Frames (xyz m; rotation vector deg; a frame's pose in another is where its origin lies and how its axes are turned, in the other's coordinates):
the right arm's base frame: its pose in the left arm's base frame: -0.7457 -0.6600 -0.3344 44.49 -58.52 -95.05
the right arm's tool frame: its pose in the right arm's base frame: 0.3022 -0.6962 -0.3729 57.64 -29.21 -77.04
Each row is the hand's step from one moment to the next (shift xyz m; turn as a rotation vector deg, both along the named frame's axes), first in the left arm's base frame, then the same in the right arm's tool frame.
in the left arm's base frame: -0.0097 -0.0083 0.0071 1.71 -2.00 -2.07
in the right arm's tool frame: -0.0034 0.0133 -0.0049 1.79 -1.52 -2.38
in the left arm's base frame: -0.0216 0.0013 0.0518 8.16 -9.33 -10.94
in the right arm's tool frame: -0.0445 0.0336 0.0067 9.55 -7.62 -11.14
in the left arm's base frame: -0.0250 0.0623 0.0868 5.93 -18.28 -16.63
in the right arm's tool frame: -0.0844 0.0278 0.0643 16.64 -4.43 -18.69
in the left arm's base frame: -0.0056 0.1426 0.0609 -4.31 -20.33 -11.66
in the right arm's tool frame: -0.0739 -0.0216 0.1347 14.69 6.91 -17.45
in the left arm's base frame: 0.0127 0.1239 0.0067 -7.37 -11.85 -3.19
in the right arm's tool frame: -0.0243 -0.0475 0.1127 6.32 9.45 -8.70
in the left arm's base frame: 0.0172 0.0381 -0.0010 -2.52 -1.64 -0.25
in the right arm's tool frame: -0.0079 -0.0276 0.0304 1.07 2.73 -0.72
